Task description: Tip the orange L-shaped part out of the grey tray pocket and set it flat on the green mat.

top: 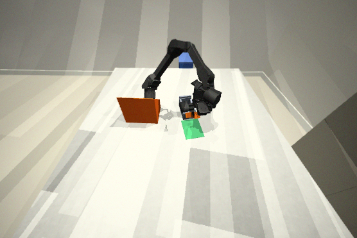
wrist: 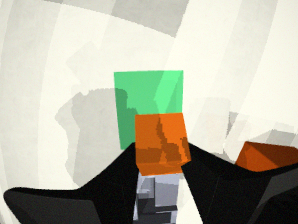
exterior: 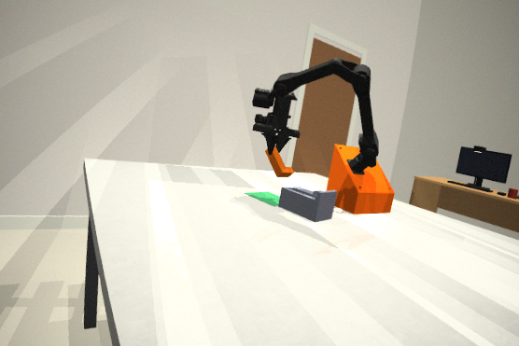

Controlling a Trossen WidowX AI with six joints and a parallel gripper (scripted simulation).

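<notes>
The green mat is 17 cm below my gripper tip, 2 cm to the left of it and 1 cm behind it. From my gripper tip the other things lie so: orange L-shaped part 3 cm to the left, 3 cm below, 2 cm behind.
</notes>
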